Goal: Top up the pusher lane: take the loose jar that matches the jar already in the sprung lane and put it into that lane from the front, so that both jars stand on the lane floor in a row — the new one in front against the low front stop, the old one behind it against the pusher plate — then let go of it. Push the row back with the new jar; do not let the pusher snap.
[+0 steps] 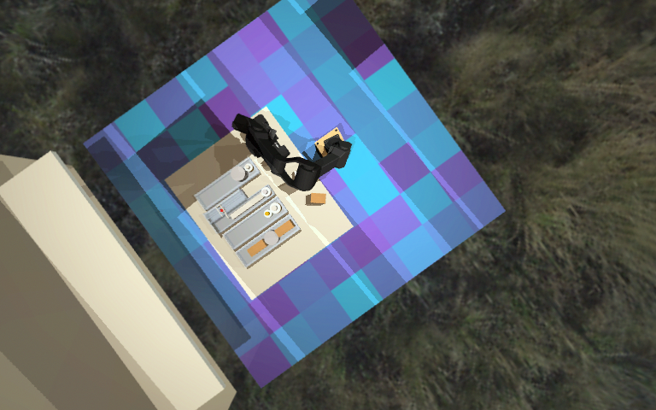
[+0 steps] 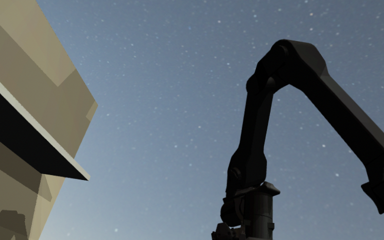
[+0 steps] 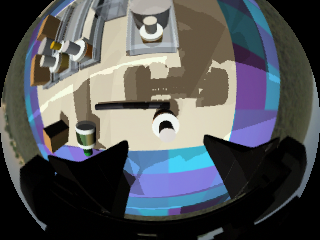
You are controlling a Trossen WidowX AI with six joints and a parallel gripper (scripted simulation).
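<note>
The black bar lies 3 cm ahead of my gripper tip, 6 cm to the left of it and 7 cm below it.
</note>
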